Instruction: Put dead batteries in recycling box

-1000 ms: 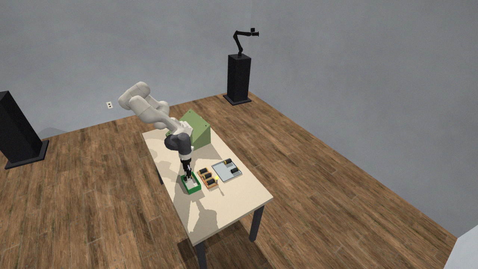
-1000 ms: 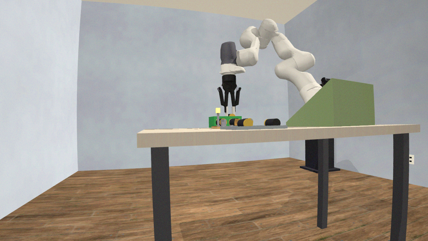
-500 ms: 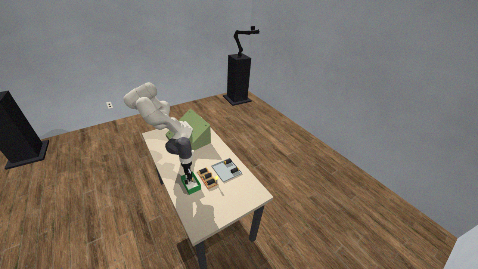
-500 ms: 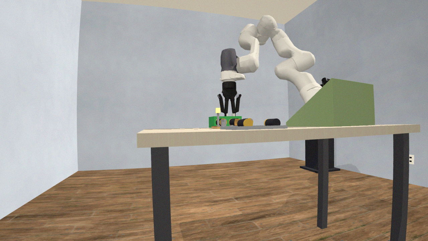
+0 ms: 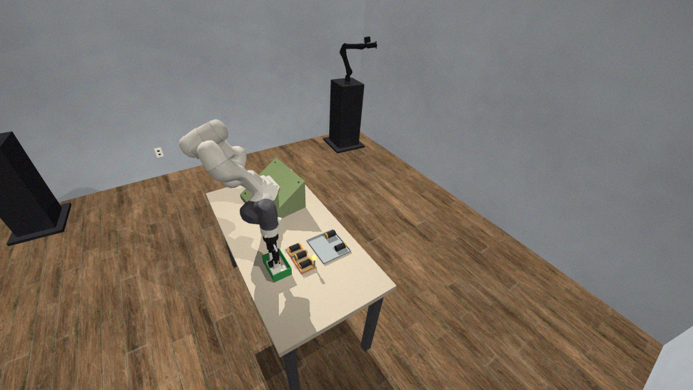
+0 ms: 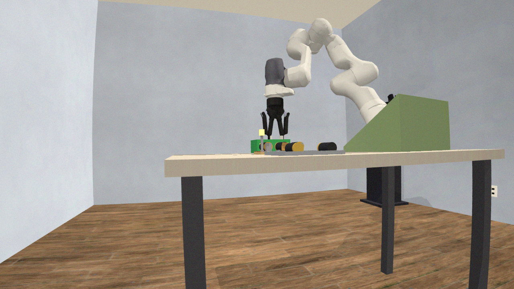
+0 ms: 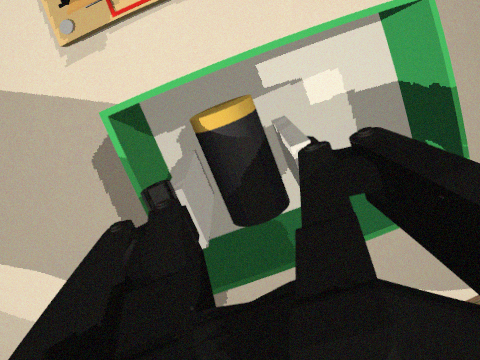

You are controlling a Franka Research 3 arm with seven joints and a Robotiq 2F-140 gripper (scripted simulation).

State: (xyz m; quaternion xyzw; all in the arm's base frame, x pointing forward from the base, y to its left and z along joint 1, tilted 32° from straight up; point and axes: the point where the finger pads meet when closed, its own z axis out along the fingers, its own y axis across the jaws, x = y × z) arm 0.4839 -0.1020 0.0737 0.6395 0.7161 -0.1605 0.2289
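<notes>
Now: the green recycling box 30 mm ahead of my hand and 30 mm below it. The rest, counted from my hand: battery holder: 20 mm ahead, 140 mm to the left, 40 mm below; grey tray: 10 mm ahead, 320 mm to the left, 40 mm below; bulb post: 110 mm ahead, 180 mm to the left.
</notes>
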